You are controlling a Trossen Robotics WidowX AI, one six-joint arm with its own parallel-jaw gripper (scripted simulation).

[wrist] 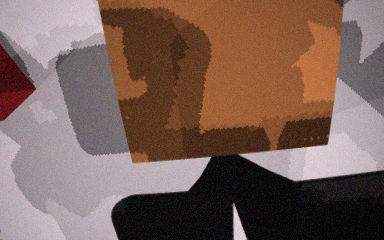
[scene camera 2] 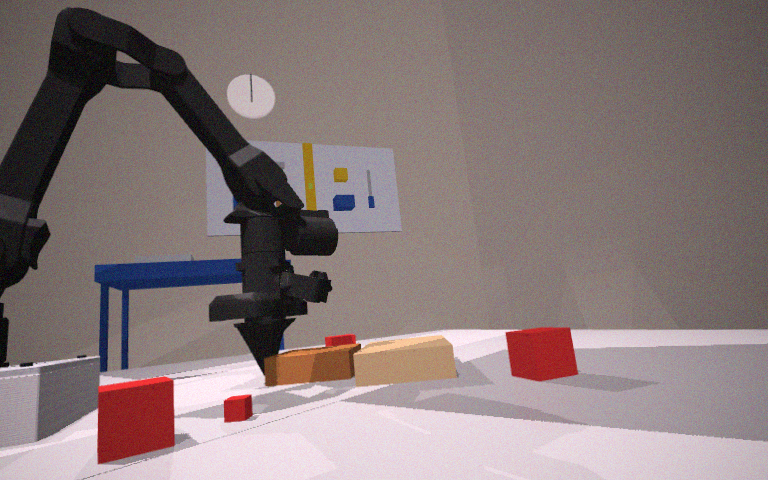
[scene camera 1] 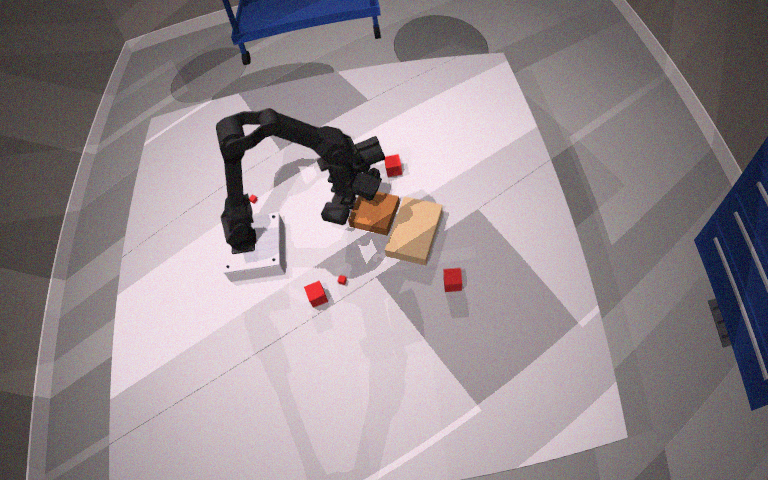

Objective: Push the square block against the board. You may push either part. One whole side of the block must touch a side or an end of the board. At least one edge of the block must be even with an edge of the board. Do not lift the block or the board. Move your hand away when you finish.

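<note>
Scene camera 2 has the gripper (scene camera 2: pixel 268 375), which is shut and holding nothing, and there's a square block (scene camera 2: pixel 333 363), a tan board (scene camera 2: pixel 429 358), a red cube (scene camera 2: pixel 539 354) and another red cube (scene camera 2: pixel 136 417). In the wrist view you'd get the gripper (wrist: pixel 221 156) and the square block (wrist: pixel 188 86), but the tan board is out of frame in the wrist view. As for scene camera 1, that one shows the gripper (scene camera 1: pixel 351 208), the square block (scene camera 1: pixel 377 215) and the tan board (scene camera 1: pixel 412 236).
</note>
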